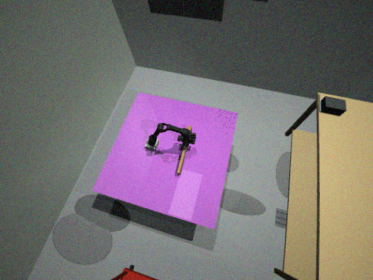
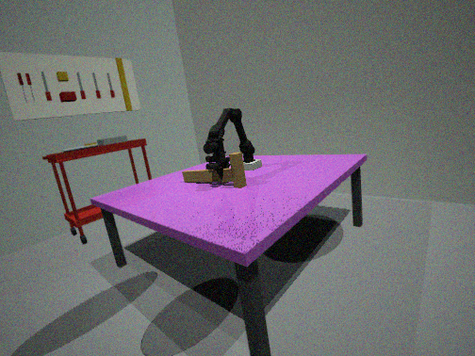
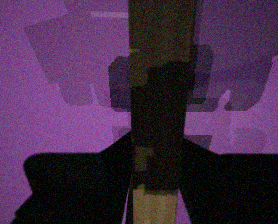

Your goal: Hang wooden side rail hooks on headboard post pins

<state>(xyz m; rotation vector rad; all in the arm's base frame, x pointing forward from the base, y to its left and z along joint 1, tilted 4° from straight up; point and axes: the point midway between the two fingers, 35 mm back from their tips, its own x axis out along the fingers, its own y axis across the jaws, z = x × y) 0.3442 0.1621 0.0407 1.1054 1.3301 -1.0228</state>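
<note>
My gripper tip is now 110 mm to the right of the wooden headboard post, 40 mm below it and 20 mm past it.
</note>
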